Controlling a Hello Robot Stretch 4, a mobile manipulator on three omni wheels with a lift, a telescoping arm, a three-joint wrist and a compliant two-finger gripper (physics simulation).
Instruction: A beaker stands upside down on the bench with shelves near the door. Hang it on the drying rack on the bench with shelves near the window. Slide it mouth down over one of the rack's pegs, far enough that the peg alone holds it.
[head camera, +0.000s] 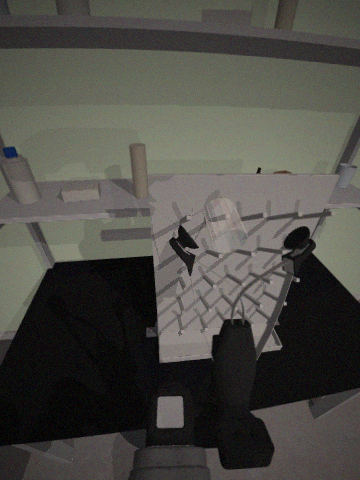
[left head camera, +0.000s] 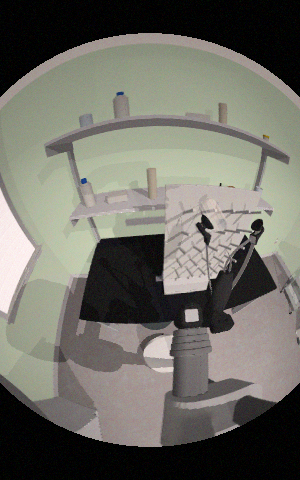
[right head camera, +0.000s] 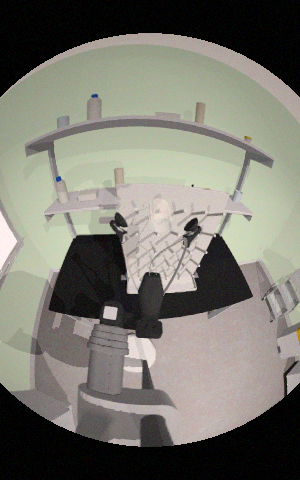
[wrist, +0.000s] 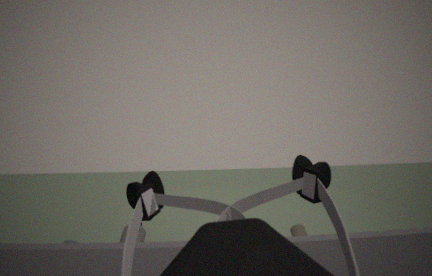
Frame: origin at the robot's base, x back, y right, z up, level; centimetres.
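Seen in the pictures: gripper, between the fingertips: (head camera: 244, 225) (left head camera: 235, 215) (right head camera: 156, 213) (wrist: 227, 179); robot's base, origin of its link: (left head camera: 164, 352) (right head camera: 134, 352).
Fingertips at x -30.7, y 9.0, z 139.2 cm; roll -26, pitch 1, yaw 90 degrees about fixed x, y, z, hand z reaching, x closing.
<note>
Pixels of each thing's top centre, then the offset from my fingertips to it. "*": a spot on its surface instead. Level surfaces: height alone.
- clear beaker, centre of its top: (head camera: 226, 206) (right head camera: 160, 203) (left head camera: 214, 203) dx -14.5, dy +1.7, dz -5.1 cm
- white drying rack, a spot on its surface: (head camera: 167, 192) (left head camera: 176, 194) (right head camera: 127, 193) * dx -23.0, dy -9.9, dz -6.2 cm
- black bench top, height of its surface: dz -65.8 cm
- lower shelf, height of its surface: dz -20.1 cm
- blue-capped bottle, a spot on its surface: (head camera: 21, 180) * dx -44.3, dy -57.8, dz -11.7 cm
- pale block, a spot on its surface: (head camera: 81, 193) * dx -46.7, dy -40.3, dz -17.4 cm
- tan cylinder, a spot on its surface: (head camera: 139, 171) * dx -48.5, dy -19.8, dz -10.2 cm
The clear beaker (head camera: 225, 225) (left head camera: 212, 212) (right head camera: 161, 215) is at the upper middle of the white drying rack (head camera: 167, 192) (left head camera: 175, 194) (right head camera: 131, 194). It is tilted, with its lower end towards the camera, and a peg shows through its wall. How far the peg reaches inside is hard to tell. My gripper (head camera: 241, 244) (left head camera: 231, 228) (right head camera: 155, 228) (wrist: 227, 179) is open, with no object between its fingertips. In the head views its fingertips stand apart in front of the rack, one on each side of the beaker's lower part. The beaker does not show in the wrist view.
The rack stands on the black bench top (head camera: 100, 320). Behind it, a lower shelf (head camera: 115, 196) holds a blue-capped bottle (head camera: 21, 180), a pale block (head camera: 81, 193) and a tan cylinder (head camera: 139, 171). An upper shelf (left head camera: 150, 121) (right head camera: 135, 122) runs above. More pegs stick out around the beaker.
</note>
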